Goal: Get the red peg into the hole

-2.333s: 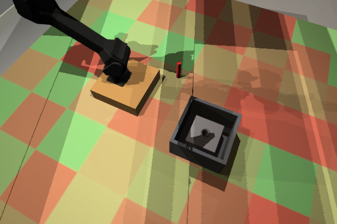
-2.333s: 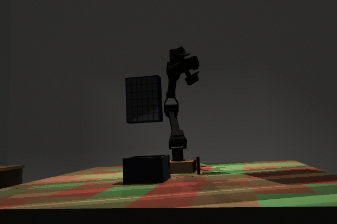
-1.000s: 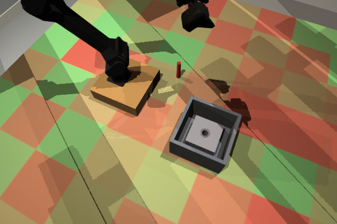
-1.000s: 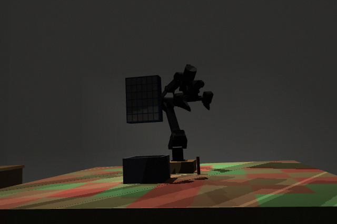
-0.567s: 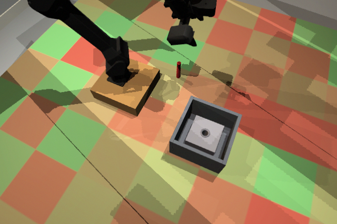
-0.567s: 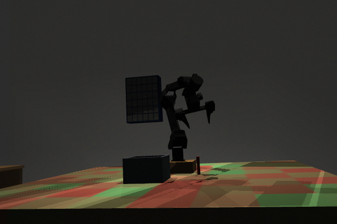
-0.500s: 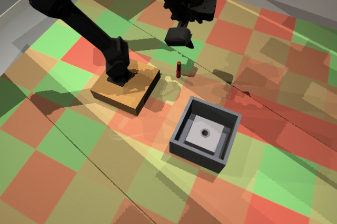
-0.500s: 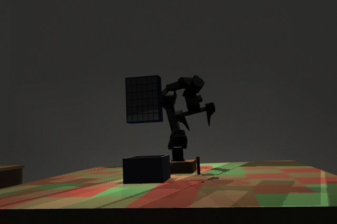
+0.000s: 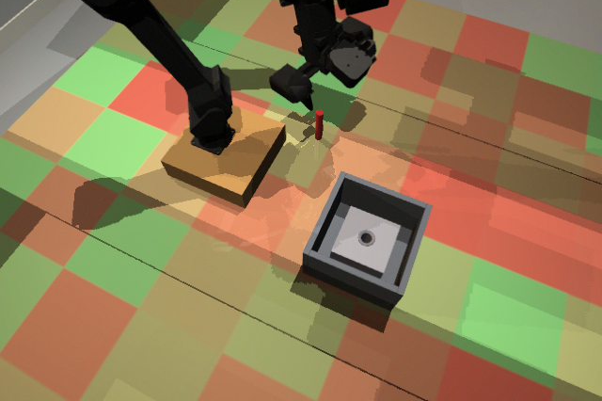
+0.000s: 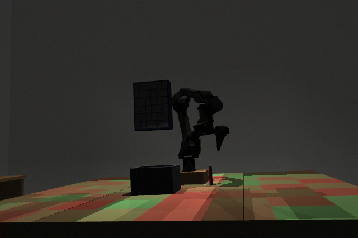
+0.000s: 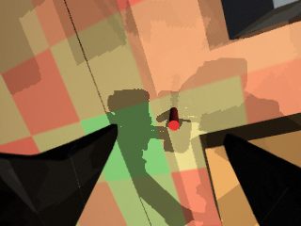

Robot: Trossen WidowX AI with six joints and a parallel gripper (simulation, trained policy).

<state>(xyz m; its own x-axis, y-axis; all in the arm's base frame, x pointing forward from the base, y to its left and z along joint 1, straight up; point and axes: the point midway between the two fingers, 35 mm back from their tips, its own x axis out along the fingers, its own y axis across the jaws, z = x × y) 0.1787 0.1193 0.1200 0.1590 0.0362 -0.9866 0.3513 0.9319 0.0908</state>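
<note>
Now: the red peg 2 cm behind my gripper tip and 10 cm below it. The rest, counted from my gripper tip: dark box: 16 cm ahead, 19 cm to the right, 11 cm below; grey plate: 16 cm ahead, 19 cm to the right, 9 cm below.
</note>
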